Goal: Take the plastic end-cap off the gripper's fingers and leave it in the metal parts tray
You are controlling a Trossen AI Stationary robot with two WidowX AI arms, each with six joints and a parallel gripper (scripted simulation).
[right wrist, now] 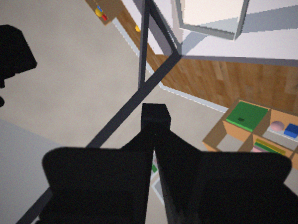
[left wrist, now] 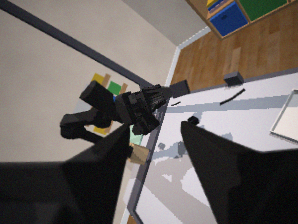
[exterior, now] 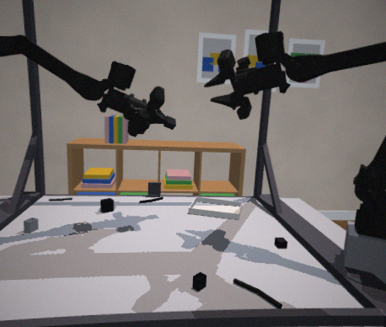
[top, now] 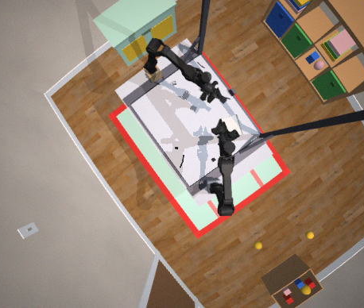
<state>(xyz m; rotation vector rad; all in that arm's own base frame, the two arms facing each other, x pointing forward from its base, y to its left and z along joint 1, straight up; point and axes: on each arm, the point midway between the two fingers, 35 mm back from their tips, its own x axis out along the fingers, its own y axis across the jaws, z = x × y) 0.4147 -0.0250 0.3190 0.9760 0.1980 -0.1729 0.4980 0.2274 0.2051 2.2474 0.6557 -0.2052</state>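
Now: the black end-cap 150 mm to the right of my left hand, 110 mm behind it and 100 mm below it.
Right now my right hand is 3 cm to the right of the black end-cap, 2 cm past it and 1 cm above it.
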